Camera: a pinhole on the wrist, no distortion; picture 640 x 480 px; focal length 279.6 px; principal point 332.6 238.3 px. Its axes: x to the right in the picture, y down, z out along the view. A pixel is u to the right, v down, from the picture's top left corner.
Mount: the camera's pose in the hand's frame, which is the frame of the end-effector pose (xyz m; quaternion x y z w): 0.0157 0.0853 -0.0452 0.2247 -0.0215 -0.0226 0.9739
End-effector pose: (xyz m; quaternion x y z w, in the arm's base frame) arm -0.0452 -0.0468 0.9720 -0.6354 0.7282 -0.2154 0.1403
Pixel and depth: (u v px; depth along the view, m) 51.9 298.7 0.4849
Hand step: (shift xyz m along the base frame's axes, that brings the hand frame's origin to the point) 0.2819 0.4272 -0.3962
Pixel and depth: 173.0 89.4 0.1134
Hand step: 0.0351 0.0508 -0.0210
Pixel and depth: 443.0 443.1 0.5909
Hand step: 0.1148 -0.3015 -0.6764
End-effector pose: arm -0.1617 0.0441 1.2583 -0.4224 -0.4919 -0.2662 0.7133
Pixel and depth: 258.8 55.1 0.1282
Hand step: -0.0608 0.0045 -0.0054
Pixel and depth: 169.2 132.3 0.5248
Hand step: -0.5219 0.1194 -0.1440
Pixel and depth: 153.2 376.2 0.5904
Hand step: -0.3430 0.5604 -0.2965
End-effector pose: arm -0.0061 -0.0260 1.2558 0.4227 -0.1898 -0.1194 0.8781
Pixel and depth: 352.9 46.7 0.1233
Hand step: -0.0009 -0.0533 -0.0154
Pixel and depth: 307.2 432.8 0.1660
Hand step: -0.0647 -0.0338 0.1794
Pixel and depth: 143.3 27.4 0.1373
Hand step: -0.0949 -0.0267 -0.0528
